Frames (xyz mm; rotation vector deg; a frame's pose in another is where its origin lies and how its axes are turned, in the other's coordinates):
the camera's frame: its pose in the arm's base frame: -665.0 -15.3 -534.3 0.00 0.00 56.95
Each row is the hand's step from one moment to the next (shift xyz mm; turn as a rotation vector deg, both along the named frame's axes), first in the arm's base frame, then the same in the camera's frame.
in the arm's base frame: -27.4 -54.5 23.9 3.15 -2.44 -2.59
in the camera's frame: -60.6 -6.8 23.9 -0.33 -3.97 -2.59
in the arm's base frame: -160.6 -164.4 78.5 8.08 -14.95 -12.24
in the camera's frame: -225.4 45.0 78.5 -8.12 -14.93 -12.24
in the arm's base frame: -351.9 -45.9 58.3 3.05 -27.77 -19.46
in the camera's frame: -230.4 269.9 58.3 -21.61 -17.70 -19.46
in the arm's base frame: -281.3 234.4 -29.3 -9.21 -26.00 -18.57
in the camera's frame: 43.1 363.6 -29.3 -26.82 -6.46 -18.57
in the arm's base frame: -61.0 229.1 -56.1 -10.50 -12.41 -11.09
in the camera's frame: 158.8 176.1 -56.1 -16.13 2.03 -11.09
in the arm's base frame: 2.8 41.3 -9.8 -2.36 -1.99 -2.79
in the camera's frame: 36.1 20.2 -9.8 -2.96 0.89 -2.79
